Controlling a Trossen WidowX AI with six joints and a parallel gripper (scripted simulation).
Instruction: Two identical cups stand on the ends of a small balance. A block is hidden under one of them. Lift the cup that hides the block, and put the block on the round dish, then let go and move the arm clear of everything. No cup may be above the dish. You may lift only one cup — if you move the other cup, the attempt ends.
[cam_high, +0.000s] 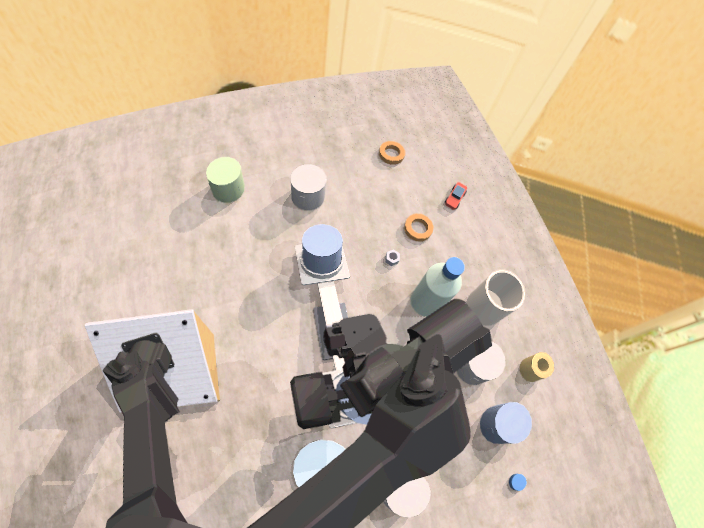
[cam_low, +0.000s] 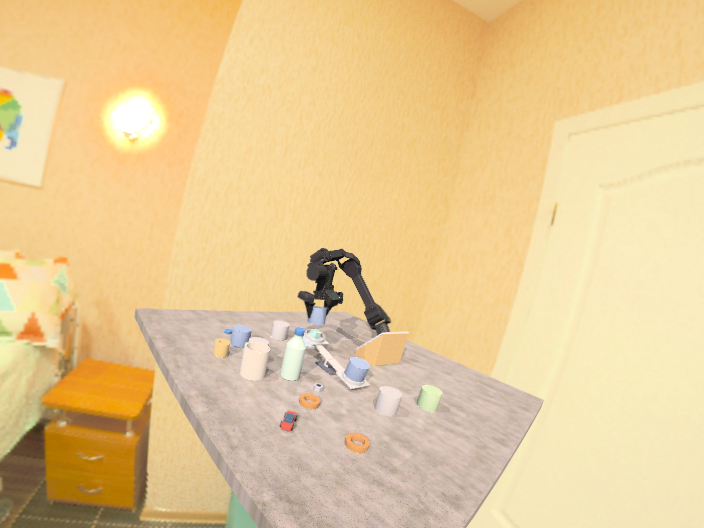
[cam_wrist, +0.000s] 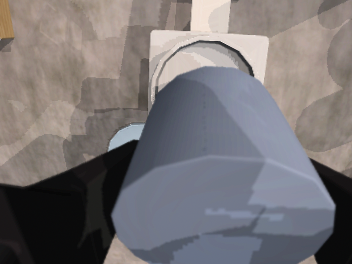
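Right now my gripper tip is 10 mm to the right of the pale teal block and 60 mm above it. From my gripper tip the other things lie so: nut: 170 mm ahead, 240 mm to the left, 140 mm below; then balance beam: 10 mm ahead, 140 mm to the left, 110 mm below; then round pale blue dish: 80 mm behind, 90 mm to the right, 150 mm below.
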